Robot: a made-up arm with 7 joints.
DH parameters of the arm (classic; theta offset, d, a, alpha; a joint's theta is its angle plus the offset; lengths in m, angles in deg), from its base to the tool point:
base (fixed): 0 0.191 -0.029 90
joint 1: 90 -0.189 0.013 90
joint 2: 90 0.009 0.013 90
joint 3: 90 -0.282 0.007 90
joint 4: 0 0.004 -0.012 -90
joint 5: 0 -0.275 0.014 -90
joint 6: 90 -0.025 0.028 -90
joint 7: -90 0.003 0 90
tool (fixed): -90 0.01 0 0
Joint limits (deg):
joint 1: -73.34..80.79
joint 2: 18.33..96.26
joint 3: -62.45..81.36
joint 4: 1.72..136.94
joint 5: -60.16..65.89
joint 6: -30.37..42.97
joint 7: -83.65..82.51
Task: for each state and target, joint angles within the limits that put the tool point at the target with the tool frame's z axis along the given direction. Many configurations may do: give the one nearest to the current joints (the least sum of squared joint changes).
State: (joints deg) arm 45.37 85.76 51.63 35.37 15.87 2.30 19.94
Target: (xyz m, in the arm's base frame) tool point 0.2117 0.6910 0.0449 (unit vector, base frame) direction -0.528 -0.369 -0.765
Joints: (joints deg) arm 52.81 58.67 68.17 2.89 33.37 -4.33 71.21
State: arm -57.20 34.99 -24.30 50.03 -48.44 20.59 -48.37
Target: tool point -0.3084 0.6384 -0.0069 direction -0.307 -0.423 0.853
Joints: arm -72.33 62.33 -27.07 29.26 -52.66 18.65 -46.10
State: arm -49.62 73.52 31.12 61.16 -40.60 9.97 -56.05
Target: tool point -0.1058 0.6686 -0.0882 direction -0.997 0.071 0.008
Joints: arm -55.72 63.99 13.87 40.94 -57.19 5.88 -81.17
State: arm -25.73 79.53 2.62 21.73 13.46 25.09 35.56
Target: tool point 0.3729 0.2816 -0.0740 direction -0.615 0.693 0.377
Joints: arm 22.96 25.81 -14.05 63.80 22.32 18.54 46.19
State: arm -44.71 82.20 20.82 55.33 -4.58 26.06 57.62
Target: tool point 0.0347 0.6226 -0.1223 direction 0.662 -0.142 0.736
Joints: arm -31.77 65.85 -4.17 47.07 -20.75 26.29 72.08
